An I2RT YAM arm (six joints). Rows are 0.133 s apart.
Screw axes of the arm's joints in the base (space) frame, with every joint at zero. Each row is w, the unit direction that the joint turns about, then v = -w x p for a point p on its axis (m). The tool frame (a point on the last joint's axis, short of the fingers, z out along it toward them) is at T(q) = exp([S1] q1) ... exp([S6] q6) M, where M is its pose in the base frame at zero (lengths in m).
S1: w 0 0 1 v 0 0 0
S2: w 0 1 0 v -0.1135 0 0.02
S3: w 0 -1 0 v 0.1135 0 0.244
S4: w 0 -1 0 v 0.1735 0 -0.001
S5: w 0 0 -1 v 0 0.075 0
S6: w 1 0 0 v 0 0.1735 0
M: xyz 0.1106 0 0.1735 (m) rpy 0 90 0 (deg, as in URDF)
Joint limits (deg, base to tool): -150..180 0..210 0..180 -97..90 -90..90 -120..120
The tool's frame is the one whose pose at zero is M.
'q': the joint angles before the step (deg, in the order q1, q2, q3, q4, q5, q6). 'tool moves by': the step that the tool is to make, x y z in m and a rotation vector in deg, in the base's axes. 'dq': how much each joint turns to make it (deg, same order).
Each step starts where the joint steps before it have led.
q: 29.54 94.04 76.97 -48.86 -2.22 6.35
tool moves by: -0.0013 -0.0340 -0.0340 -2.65 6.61 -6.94
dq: -5.21 -0.16 -6.87 -0.31 0.02 1.85
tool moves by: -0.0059 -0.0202 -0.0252 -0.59 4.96 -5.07
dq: -3.10 0.11 -5.23 0.64 -0.83 2.26
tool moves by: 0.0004 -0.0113 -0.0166 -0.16 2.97 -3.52
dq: -2.10 1.36 -2.24 0.84 -0.59 1.56
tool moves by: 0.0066 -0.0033 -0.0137 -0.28 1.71 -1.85
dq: -1.00 2.76 -0.08 1.19 -0.15 0.88
